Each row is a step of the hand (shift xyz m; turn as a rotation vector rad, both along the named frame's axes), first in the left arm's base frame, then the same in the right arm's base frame.
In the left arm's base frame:
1: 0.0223 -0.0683 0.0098 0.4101 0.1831 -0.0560
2: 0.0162 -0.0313 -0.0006 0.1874 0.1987 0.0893
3: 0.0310 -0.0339 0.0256 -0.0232 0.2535 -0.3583
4: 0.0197 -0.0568 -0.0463 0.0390 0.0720 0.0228
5: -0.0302 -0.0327 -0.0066 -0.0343 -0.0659 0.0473
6: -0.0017 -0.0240 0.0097 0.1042 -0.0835 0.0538
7: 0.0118 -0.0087 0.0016 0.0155 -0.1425 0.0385
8: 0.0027 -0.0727 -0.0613 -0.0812 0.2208 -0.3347
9: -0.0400 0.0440 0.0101 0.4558 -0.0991 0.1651
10: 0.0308 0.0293 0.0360 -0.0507 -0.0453 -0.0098
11: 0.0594 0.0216 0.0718 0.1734 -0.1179 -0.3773
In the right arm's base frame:
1: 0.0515 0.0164 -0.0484 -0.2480 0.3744 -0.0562
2: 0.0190 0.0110 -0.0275 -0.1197 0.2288 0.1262
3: 0.0355 0.0344 -0.0179 -0.4169 -0.1310 -0.0467
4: 0.0063 -0.0064 -0.0753 -0.0442 0.0527 0.0499
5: 0.0250 -0.0339 -0.0158 0.0856 -0.0206 -0.0027
6: 0.0241 -0.0005 -0.0096 0.0760 0.1066 -0.0598
7: 0.0051 0.0104 -0.0091 0.1254 0.0128 -0.0784
8: 0.0110 -0.0296 -0.0897 -0.3665 -0.1787 -0.0334
9: -0.0173 -0.0276 0.0507 0.0939 0.4696 -0.1245
10: -0.0030 0.0455 0.0320 0.0359 -0.0554 -0.0192
11: 0.0209 0.0846 0.0394 -0.1997 -0.0010 -0.3827

